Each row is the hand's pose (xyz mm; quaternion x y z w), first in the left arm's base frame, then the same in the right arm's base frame.
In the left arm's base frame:
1: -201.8 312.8 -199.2 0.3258 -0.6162 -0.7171 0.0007
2: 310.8 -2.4 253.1 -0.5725 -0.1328 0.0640 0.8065
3: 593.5 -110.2 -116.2 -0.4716 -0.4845 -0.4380 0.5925
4: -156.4 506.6 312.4 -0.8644 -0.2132 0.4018 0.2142
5: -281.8 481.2 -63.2 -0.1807 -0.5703 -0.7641 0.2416
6: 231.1 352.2 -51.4 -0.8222 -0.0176 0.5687 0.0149
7: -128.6 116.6 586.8 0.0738 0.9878 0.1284 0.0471
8: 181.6 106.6 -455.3 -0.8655 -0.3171 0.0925 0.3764
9: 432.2 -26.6 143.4 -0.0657 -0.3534 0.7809 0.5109
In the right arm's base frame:
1: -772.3 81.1 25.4 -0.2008 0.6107 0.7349 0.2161
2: -505.7 -495.3 429.7 -0.5187 -0.0327 -0.1572 0.8397
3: -259.6 -663.6 56.9 -0.5012 -0.3456 -0.6202 0.4946
4: -704.4 155.2 565.1 -0.8834 -0.0495 0.2886 0.3659
5: -784.8 245.2 187.1 -0.2568 -0.4546 -0.8513 0.0514
6: -386.1 -102.4 192.7 -0.8208 0.1235 0.5145 0.2152
7: -882.5 -240.8 764.3 0.2985 0.9270 0.2007 0.1066
8: -492.6 -236.2 -250.8 -0.8828 -0.1297 -0.0573 0.4478
9: -395.9 -555.4 321.7 -0.1313 -0.4133 0.6058 0.6671

